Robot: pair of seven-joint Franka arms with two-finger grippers.
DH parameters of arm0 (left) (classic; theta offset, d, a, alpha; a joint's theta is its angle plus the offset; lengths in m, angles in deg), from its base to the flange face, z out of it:
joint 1: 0 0.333 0 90
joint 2: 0 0 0 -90
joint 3: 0 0.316 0.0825 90
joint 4: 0 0 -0.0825 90
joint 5: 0 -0.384 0 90
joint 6: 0 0 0.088 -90
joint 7: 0 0.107 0 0
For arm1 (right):
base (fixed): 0 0 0 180
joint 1: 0 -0.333 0 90
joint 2: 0 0 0 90
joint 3: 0 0.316 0.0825 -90
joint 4: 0 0 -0.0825 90
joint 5: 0 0.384 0 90
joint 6: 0 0 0.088 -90
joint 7: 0 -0.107 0 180
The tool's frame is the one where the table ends.
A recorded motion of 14 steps. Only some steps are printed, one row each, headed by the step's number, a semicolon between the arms.
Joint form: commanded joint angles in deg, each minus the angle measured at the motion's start. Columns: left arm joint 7, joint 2, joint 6, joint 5, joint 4, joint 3, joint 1; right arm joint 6, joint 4, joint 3, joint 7, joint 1, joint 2, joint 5.
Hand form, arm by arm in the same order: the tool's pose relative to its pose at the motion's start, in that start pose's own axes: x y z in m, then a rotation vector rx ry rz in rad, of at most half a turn. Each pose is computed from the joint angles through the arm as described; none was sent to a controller.
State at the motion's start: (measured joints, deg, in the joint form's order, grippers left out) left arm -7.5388 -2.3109 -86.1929 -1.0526 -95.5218 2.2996 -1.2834; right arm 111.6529 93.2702 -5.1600 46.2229 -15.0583 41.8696 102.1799
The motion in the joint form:
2: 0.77 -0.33 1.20 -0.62 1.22 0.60 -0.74; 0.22 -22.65 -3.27 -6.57 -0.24 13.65 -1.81
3: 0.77 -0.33 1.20 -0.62 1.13 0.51 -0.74; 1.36 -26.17 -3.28 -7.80 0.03 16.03 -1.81
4: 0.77 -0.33 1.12 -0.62 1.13 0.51 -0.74; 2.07 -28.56 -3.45 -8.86 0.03 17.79 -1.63
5: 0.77 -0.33 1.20 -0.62 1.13 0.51 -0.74; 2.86 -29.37 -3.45 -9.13 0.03 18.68 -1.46
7: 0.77 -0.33 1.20 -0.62 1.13 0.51 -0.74; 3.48 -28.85 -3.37 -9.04 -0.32 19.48 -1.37
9: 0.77 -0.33 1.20 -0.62 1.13 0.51 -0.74; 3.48 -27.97 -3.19 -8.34 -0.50 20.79 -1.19
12: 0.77 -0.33 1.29 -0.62 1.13 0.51 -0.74; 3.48 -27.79 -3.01 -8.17 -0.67 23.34 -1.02
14: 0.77 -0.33 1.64 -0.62 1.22 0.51 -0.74; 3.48 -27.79 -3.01 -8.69 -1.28 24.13 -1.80
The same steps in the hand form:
2: -0.0005 0.0001 -0.0053 0.0125 -0.0038 0.0145; 0.0750 0.0016 0.0155 -0.0169 0.0127 -0.0650
3: -0.0006 0.0010 -0.0045 0.0130 -0.0053 0.0161; 0.0848 0.0063 0.0172 -0.0240 0.0300 -0.0631
4: -0.0004 0.0010 -0.0047 0.0128 -0.0039 0.0161; 0.0903 0.0110 0.0195 -0.0285 0.0406 -0.0559
5: -0.0006 0.0010 -0.0045 0.0130 -0.0053 0.0161; 0.0920 0.0170 0.0202 -0.0358 0.0514 -0.0496
7: -0.0006 0.0010 -0.0045 0.0130 -0.0053 0.0161; 0.0868 0.0319 0.0246 -0.0501 0.0508 -0.0312
9: -0.0006 0.0010 -0.0045 0.0130 -0.0053 0.0161; 0.0783 0.0562 0.0286 -0.0632 0.0419 -0.0084
12: -0.0007 0.0009 -0.0044 0.0132 -0.0068 0.0161; 0.0675 0.0913 0.0340 -0.0815 0.0299 0.0309
14: -0.0014 0.0008 -0.0046 0.0137 -0.0113 0.0160; 0.0603 0.1012 0.0415 -0.0977 0.0092 0.0440

